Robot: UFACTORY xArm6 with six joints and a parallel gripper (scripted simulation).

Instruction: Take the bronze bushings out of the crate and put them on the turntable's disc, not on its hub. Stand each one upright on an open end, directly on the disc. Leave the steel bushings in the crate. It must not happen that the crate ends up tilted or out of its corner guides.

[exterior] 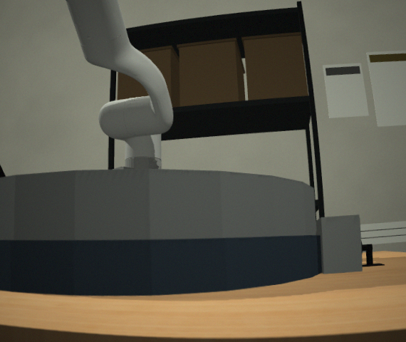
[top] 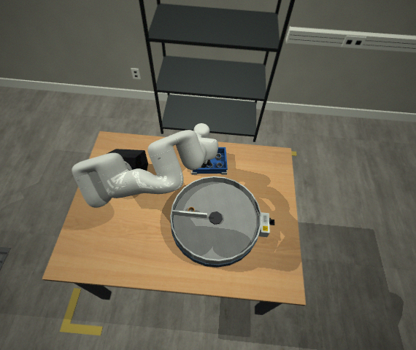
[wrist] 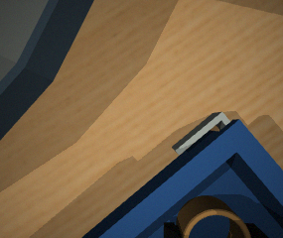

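Right now the blue crate is 4 cm ahead of my hand, 3 cm to the left of it and 1 cm below it. Also, from my hand: turntable 13 cm ahead, 32 cm to the right, 2 cm above; grey turntable disc 11 cm ahead, 32 cm to the right, 2 cm above.
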